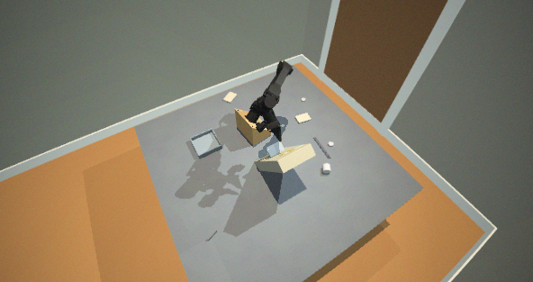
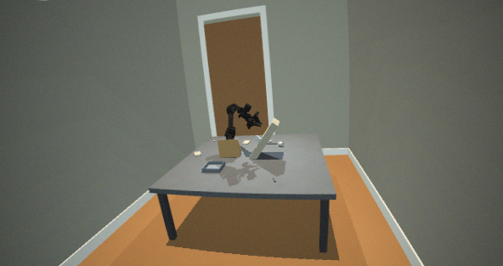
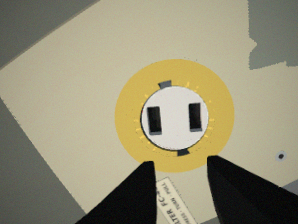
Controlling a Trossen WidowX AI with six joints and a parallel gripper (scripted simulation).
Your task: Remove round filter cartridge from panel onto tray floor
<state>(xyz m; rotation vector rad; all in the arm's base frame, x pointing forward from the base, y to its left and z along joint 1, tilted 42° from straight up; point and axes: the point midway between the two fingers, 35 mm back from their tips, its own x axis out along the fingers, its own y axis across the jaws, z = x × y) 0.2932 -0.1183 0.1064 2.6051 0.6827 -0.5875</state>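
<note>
Right now my gripper tip is 6 cm short of the filter cartridge and 5 cm above it. Round my gripper tip: blue-grey tray 39 cm behind, 26 cm to the right, 27 cm below; cream service panel 2 cm ahead, 12 cm below.
</note>
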